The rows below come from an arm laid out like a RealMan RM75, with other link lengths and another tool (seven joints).
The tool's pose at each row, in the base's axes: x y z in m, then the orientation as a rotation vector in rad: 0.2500 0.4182 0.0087 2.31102 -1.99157 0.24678; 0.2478 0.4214 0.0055 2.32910 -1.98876 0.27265; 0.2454 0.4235 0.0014 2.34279 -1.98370 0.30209; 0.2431 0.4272 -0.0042 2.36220 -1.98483 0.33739; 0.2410 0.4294 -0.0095 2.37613 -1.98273 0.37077; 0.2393 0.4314 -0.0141 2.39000 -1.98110 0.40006; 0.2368 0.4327 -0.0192 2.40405 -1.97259 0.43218; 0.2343 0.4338 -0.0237 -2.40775 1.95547 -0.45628; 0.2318 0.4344 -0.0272 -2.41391 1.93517 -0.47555; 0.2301 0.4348 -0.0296 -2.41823 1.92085 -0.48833; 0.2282 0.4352 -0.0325 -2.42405 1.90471 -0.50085; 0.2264 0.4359 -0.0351 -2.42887 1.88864 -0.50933; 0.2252 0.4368 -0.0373 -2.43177 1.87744 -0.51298
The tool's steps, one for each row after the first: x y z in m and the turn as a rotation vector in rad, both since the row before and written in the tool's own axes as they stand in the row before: -0.0040 0.0018 0.0025 0.02188 0.00292 -0.00724; -0.0031 0.0023 0.0035 0.02023 0.00752 -0.00673; -0.0050 0.0021 0.0046 0.02917 0.00394 -0.00500; -0.0035 0.0022 0.0045 0.02384 0.00709 -0.00493; -0.0031 0.0019 0.0038 0.02209 0.00492 -0.00465; -0.0027 0.0029 0.0042 0.02103 0.00843 -0.00846; -0.0024 0.0029 0.0036 0.01758 0.00620 -0.00868; -0.0018 0.0029 0.0027 0.01339 0.00573 -0.01173; -0.0012 0.0020 0.0018 0.00913 0.00366 -0.00829; -0.0014 0.0023 0.0022 0.00912 0.00347 -0.00982; -0.0017 0.0021 0.0019 0.00853 0.00081 -0.00919; -0.0016 0.0014 0.0016 0.00559 -0.00091 -0.00612
